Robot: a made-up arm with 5 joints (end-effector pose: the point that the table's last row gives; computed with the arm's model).
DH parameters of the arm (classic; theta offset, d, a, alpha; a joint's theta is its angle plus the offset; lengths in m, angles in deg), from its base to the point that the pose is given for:
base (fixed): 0 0 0.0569 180
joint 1: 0 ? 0.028 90
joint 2: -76.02 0 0.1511 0
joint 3: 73.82 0 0.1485 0
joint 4: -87.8 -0.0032 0 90
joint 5: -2.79 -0.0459 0 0
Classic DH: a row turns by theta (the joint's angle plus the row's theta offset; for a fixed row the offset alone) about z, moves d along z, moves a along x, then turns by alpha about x.
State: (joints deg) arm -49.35 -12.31 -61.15 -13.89 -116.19
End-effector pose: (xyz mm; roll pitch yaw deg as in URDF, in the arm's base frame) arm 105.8 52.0 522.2 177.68 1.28 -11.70
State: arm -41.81 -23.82 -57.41 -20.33 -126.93
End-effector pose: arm 66.5 4.3 522.8 -171.06 -7.36 -9.05
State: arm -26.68 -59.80 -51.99 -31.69 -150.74
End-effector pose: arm -100.4 -82.6 449.7 -148.96 -46.01 -13.24
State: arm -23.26 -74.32 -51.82 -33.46 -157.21
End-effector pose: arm -160.9 -97.1 388.6 -137.40 -61.73 -22.98
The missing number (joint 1, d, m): -0.1814
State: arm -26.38 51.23 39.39 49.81 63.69
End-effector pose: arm 178.3 56.6 67.1 46.60 22.02 96.86
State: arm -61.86 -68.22 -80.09 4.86 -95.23
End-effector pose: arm -63.3 -231.4 370.1 -126.82 -6.44 -23.34
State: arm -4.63 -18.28 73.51 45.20 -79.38
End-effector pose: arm 154.5 4.7 168.3 -10.33 1.41 -77.67
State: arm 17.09 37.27 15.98 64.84 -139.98
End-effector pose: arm 263.9 -67.0 120.0 -17.90 -22.02 -156.35
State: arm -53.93 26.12 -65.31 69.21 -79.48
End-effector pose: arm 222.3 221.6 372.2 59.75 -6.69 -32.18
